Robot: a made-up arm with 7 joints.
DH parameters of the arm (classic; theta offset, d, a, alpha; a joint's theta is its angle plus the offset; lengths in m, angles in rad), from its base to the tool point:
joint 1: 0 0.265 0 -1.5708
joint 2: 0 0 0 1.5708
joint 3: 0 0.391 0.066 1.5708
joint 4: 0 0 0.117 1.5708
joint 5: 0 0.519 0 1.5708
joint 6: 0 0 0.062 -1.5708
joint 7: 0 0.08 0 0
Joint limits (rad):
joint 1: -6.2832..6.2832
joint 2: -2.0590..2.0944
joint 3: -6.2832..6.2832
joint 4: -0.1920..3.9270
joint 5: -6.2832..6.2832
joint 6: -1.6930..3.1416
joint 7: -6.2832..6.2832
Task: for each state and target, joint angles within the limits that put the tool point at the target. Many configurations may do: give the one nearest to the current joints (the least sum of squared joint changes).
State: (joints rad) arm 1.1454 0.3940 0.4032 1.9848 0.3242 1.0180 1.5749
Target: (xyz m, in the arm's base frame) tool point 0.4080 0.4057 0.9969
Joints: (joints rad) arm 0.7561 -0.0153 0.0062 2.0100 0.2964 1.0604 1.5749
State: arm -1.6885 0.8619 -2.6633 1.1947 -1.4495 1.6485 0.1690
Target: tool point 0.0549 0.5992 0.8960
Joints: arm -1.8649 0.0608 -2.8409 1.7193 -1.5661 1.4216 0.1690
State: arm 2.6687 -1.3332 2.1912 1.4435 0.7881 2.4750 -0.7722
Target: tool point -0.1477 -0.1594 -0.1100
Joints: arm 2.4419 -1.7137 2.4604 0.7169 0.7284 2.4303 -0.7722
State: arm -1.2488 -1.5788 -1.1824 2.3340 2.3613 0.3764 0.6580
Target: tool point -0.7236 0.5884 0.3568
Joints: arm -1.3197 -1.6693 -1.2334 2.0227 2.3820 0.2490 0.6580
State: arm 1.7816 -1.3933 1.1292 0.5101 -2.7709 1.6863 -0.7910
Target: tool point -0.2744 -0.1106 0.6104
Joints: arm 2.0274 -1.7028 0.8044 0.3544 -2.6899 1.7902 -0.7910
